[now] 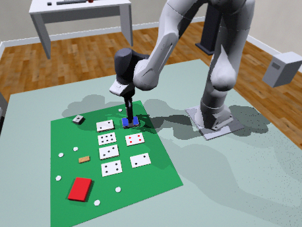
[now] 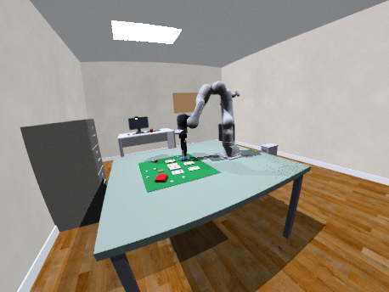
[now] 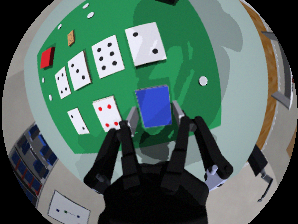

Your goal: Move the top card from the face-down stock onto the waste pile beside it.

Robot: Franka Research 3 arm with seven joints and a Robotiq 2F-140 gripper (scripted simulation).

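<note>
Now: hand 14 cm short of the white card, 3 cm to the left of it and 4 cm above it. From my hand the other things lie so: green mat: 16 cm ahead, 12 cm to the left, 6 cm below; grey block: 27 cm ahead, 13 cm to the right, 3 cm below; red box: 31 cm ahead, 29 cm to the left, 4 cm below.
</note>
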